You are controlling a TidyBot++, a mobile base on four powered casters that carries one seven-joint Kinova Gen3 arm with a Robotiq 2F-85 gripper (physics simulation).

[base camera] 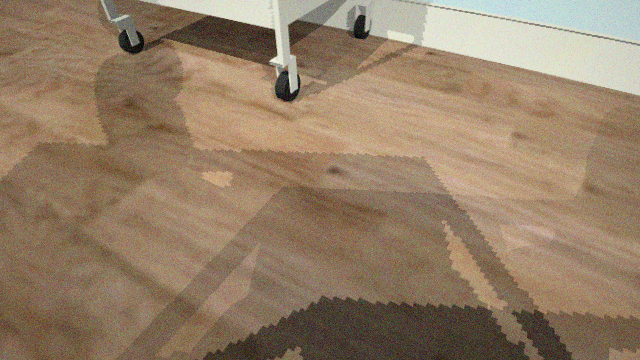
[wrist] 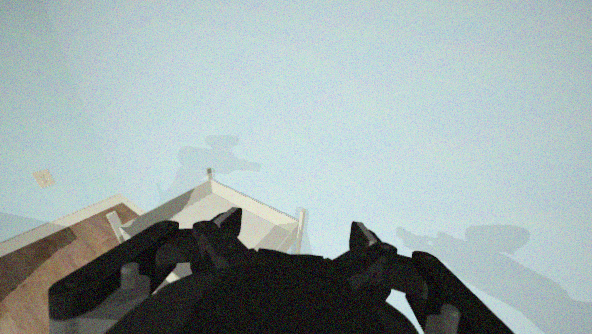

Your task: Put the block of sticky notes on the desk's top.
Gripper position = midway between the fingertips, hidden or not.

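Gripper (wrist: 295, 226). White shelf cart (wrist: 262, 226).
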